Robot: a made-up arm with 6 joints. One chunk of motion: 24 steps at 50 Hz.
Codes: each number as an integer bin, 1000 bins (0 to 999) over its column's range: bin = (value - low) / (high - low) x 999, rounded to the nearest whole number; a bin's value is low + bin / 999 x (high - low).
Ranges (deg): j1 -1..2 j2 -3..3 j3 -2..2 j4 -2..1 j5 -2..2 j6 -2..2
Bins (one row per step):
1: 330 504 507 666 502 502
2: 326 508 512 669 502 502
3: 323 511 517 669 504 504
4: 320 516 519 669 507 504
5: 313 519 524 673 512 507
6: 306 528 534 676 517 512
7: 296 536 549 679 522 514
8: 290 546 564 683 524 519
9: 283 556 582 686 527 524
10: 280 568 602 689 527 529
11: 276 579 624 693 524 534
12: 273 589 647 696 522 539
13: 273 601 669 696 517 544
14: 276 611 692 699 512 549
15: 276 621 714 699 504 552
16: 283 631 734 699 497 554
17: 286 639 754 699 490 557
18: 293 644 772 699 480 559
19: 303 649 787 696 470 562
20: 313 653 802 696 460 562
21: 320 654 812 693 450 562
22: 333 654 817 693 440 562
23: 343 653 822 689 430 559
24: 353 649 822 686 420 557
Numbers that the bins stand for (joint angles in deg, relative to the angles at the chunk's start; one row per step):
1: -0.01 0.03 0.03 0.00 0.01 0.01
2: -0.02 0.05 0.05 0.01 0.01 0.01
3: -0.03 0.07 0.07 0.01 0.02 0.02
4: -0.04 0.10 0.08 0.01 0.03 0.02
5: -0.06 0.12 0.10 0.02 0.05 0.03
6: -0.08 0.17 0.14 0.03 0.07 0.05
7: -0.11 0.22 0.20 0.04 0.09 0.06
8: -0.13 0.28 0.26 0.05 0.10 0.08
9: -0.15 0.34 0.33 0.06 0.11 0.10
10: -0.16 0.41 0.41 0.07 0.11 0.12
11: -0.17 0.48 0.50 0.08 0.10 0.14
12: -0.18 0.54 0.59 0.09 0.09 0.16
13: -0.18 0.61 0.68 0.09 0.07 0.18
14: -0.17 0.67 0.77 0.10 0.05 0.20
15: -0.17 0.73 0.86 0.10 0.02 0.21
16: -0.15 0.79 0.94 0.10 -0.01 0.22
17: -0.14 0.84 1.02 0.10 -0.04 0.23
18: -0.12 0.87 1.09 0.10 -0.08 0.24
19: -0.09 0.90 1.15 0.09 -0.12 0.25
20: -0.06 0.92 1.21 0.09 -0.16 0.25
21: -0.04 0.93 1.25 0.08 -0.20 0.25
22: 0.00 0.93 1.27 0.08 -0.24 0.25
23: 0.03 0.92 1.29 0.07 -0.28 0.24
24: 0.06 0.90 1.29 0.06 -0.32 0.23

